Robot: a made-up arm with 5 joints.
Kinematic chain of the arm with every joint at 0, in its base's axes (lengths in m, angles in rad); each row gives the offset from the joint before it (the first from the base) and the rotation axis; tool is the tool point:
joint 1: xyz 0 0 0.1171 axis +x
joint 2: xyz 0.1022 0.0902 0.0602 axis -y
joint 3: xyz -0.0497 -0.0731 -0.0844 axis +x
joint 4: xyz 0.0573 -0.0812 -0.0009 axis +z
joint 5: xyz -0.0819 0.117 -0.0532 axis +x
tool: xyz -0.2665 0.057 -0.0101
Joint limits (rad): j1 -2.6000..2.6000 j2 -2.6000..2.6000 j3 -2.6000..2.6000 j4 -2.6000..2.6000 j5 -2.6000..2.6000
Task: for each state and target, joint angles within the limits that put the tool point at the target. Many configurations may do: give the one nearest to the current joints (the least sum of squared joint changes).
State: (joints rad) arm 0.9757 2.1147 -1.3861 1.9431 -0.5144
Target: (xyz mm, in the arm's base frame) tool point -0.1 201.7 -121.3
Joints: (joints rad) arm 0.9546 2.4281 -1.5660 1.5485 -0.5631
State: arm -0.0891 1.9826 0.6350 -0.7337 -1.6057
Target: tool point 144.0 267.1 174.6
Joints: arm 0.4617 2.1672 0.8604 -0.9112 -1.7456
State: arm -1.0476 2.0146 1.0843 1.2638 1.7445
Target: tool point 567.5 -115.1 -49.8
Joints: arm -1.0692 1.3285 1.7446 1.5858 1.4203
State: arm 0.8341 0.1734 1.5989 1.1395 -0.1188
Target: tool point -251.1 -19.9 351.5
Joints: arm 0.5071 -0.6403 1.8034 0.2992 -0.2228
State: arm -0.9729 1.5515 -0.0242 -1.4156 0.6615
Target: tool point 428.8 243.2 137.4
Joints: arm -0.5698 1.3147 -0.7521 -1.5418 0.5661
